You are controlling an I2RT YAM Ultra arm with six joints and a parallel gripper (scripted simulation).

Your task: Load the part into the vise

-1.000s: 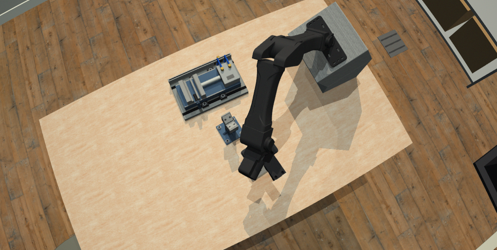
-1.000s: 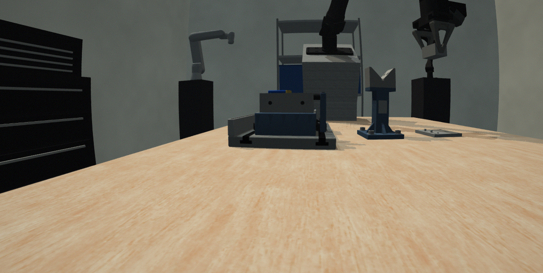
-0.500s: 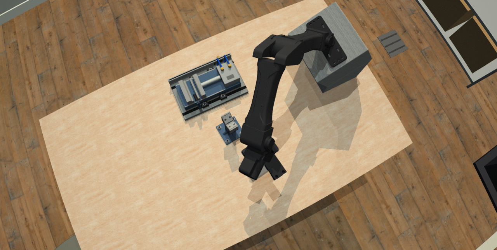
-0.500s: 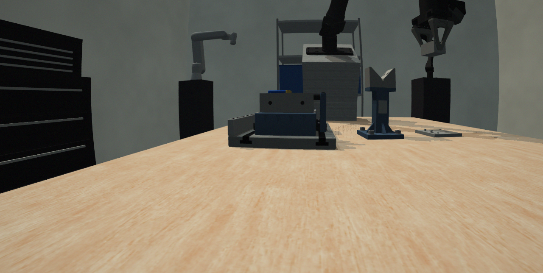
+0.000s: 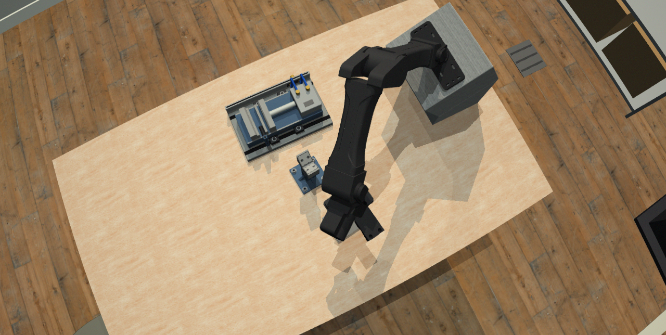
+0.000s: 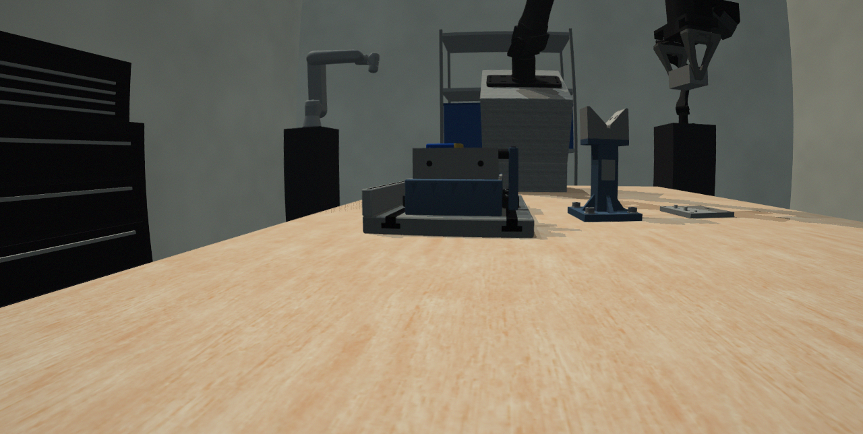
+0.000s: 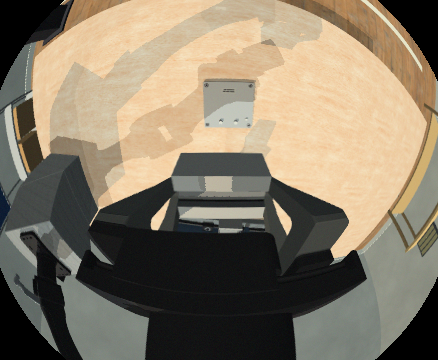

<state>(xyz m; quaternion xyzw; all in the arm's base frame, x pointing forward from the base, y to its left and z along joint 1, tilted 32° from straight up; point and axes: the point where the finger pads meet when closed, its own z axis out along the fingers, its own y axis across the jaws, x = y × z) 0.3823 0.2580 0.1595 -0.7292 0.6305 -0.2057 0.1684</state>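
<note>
Right now the part is 10 mm above my hand. The rest, counted from my hand: work stop rod (330 mm to the right, 140 mm below, 110 mm ahead); then air cylinder (370 mm to the right, 150 mm below, 50 mm behind); then infeed plate (220 mm below, 10 mm to the left, 10 mm ahead).
</note>
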